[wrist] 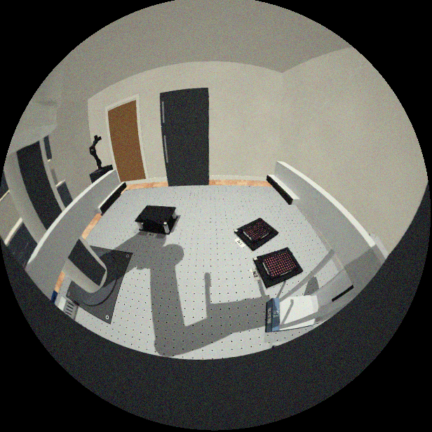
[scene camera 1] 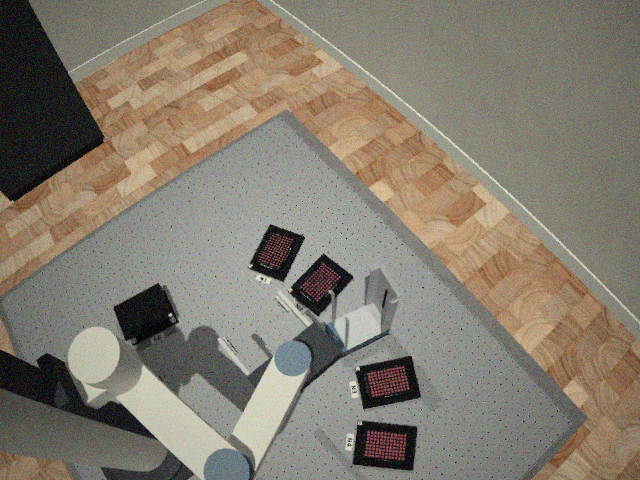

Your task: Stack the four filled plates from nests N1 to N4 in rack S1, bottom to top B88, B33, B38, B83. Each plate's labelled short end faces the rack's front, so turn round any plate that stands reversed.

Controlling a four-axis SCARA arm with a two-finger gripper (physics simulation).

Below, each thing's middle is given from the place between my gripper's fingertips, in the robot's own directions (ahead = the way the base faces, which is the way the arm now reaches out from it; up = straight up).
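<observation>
Measured from the rack back panel [wrist: 324, 298], my hand is 11 cm to the left of it, 32 cm short of it and 19 cm above it.
</observation>
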